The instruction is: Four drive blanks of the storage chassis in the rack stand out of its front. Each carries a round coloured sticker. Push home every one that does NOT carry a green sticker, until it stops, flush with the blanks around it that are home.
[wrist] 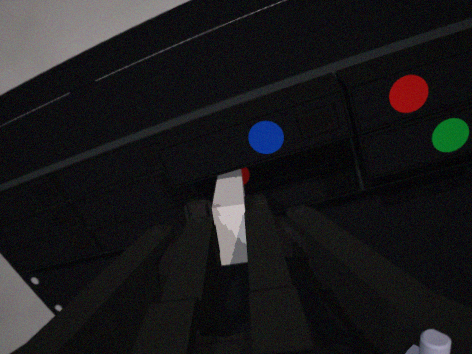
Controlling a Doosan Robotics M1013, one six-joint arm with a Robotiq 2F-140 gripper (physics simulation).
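There is my gripper [232, 190], and I can see a rack [355, 116] as well.
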